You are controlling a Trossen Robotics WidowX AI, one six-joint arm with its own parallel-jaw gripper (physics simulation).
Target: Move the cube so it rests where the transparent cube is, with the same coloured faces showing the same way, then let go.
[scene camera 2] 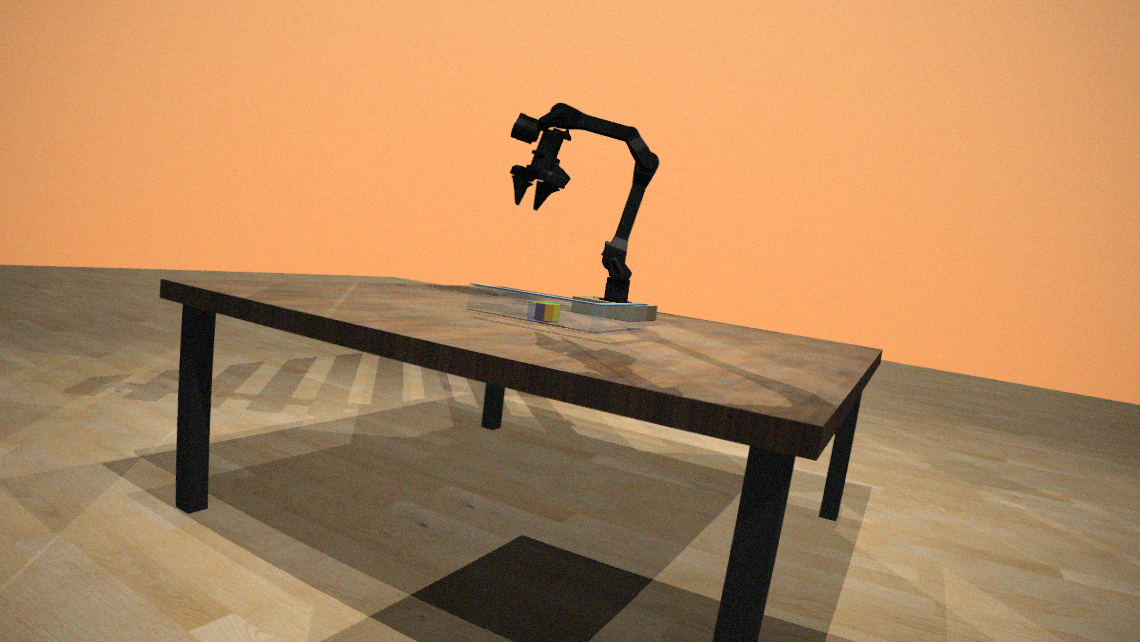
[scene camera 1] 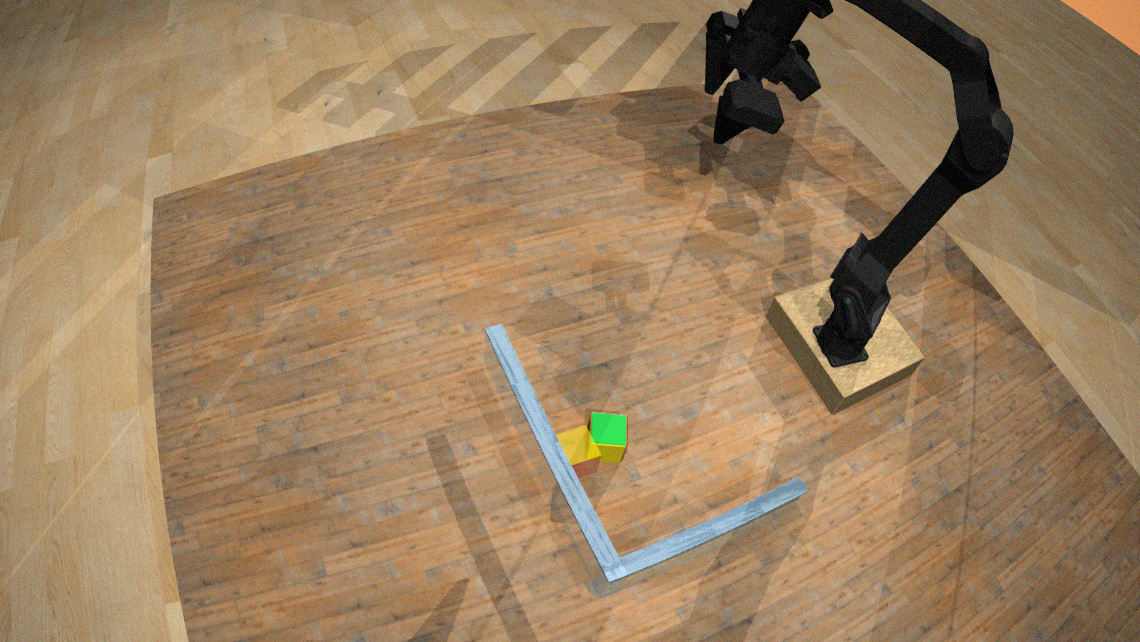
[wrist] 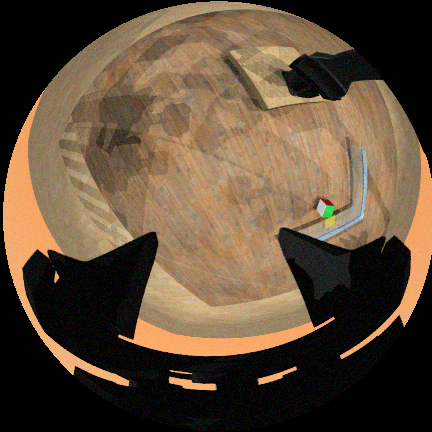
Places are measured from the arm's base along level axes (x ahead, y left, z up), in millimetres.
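Pixels of known places: gripper, fingertip midpoint: (scene camera 2: 525, 207) (scene camera 1: 712, 116) (wrist: 218, 236); arm's base, link origin: (scene camera 2: 615, 301) (scene camera 1: 840, 344) (wrist: 298, 83).
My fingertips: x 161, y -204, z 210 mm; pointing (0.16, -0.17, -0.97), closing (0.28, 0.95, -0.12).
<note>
Ahead of a thing's pixels: the offset from my fingertips to its top centre.
The solid cube @(212 mm down, 174 mm ahead, 253 mm left) (scene camera 1: 608, 429) (wrist: 328, 210) sits on the table with its green face up. A yellow side shows in scene camera 1, and red and white sides show in the wrist view. The transparent cube @(212 mm down, 213 mm ahead, 266 mm left) (scene camera 1: 575, 446) (wrist: 330, 222) is close beside it, between it and the long wall, with a yellow face up and a reddish side. In scene camera 2 the two overlap and I cannot tell them apart well. My gripper (scene camera 1: 715, 117) (scene camera 2: 526, 206) (wrist: 218, 236) is open and empty, high above the table and well away from both cubes.
A low see-through wall with a light blue top (scene camera 1: 526, 398) (wrist: 365, 180) forms an L around the cubes' side of the table (scene camera 1: 319, 279) (scene camera 2: 319, 319). The arm's tan base block (scene camera 1: 877, 374) (wrist: 250, 75) stands on the table, apart from the L. Shadows cross the table.
</note>
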